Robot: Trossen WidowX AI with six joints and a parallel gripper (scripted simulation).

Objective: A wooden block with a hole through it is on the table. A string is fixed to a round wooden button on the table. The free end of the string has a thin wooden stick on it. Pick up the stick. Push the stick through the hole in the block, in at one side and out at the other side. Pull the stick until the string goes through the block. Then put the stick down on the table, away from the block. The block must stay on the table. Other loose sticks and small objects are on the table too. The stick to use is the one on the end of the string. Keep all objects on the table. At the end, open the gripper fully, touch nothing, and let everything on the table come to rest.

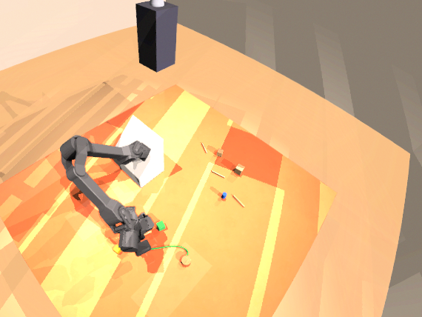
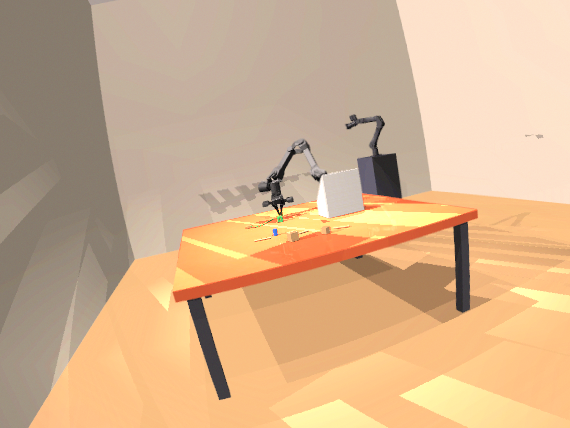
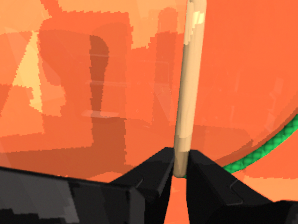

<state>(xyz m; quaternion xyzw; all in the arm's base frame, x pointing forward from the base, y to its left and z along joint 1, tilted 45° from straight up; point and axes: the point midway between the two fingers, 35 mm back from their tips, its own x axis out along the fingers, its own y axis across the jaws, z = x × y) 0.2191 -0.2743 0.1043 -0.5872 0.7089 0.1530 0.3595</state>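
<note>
Now: the green block 110 mm to the left of my gripper tip and 40 mm ahead of it. Round my gripper tip: yellow cube: 80 mm to the right, 20 mm behind; then thin wooden stick: 10 mm to the left; then round wooden button: 210 mm ahead, 70 mm to the left, 10 mm below.
</note>
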